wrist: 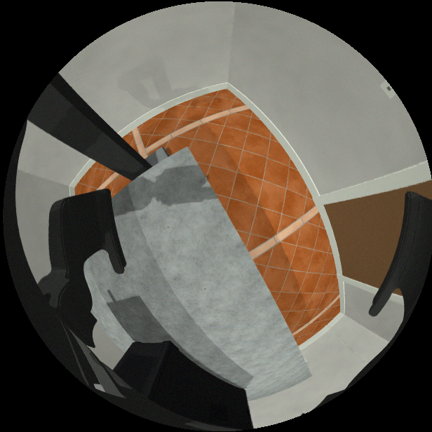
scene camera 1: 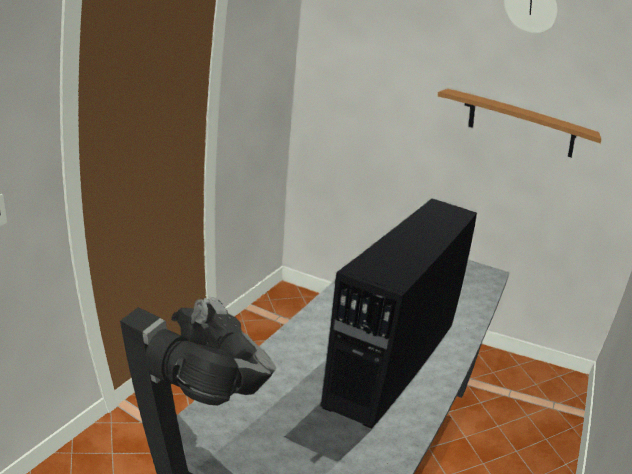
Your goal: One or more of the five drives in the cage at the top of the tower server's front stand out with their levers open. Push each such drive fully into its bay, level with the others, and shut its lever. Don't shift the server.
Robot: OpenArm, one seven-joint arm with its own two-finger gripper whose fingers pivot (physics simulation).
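The black tower server [scene camera 1: 426, 301] [wrist: 200, 387] stands upright on the table. Its cage of five drives is at the top of its front. The fourth drive from the left [scene camera 1: 376, 314] looks darker than the others and seems to stand out with its lever open; its details are small. The first [scene camera 1: 343, 304], second [scene camera 1: 353, 308], third [scene camera 1: 364, 312] and fifth [scene camera 1: 387, 319] look about level, levers apparently shut. My gripper [wrist: 232, 254] is open, its fingers wide apart with no object between them. It is left of the server's front, apart from it; its fingers are hard to make out in the scene view.
The grey table [scene camera 1: 270, 423] [wrist: 225, 295] carries the server. My arm [scene camera 1: 204, 375] is folded beside its dark post [scene camera 1: 153, 403] [wrist: 95, 130] at the table's near left end. The server's front shadow on the table has a small jutting part. A wooden wall shelf [scene camera 1: 520, 114] hangs far behind.
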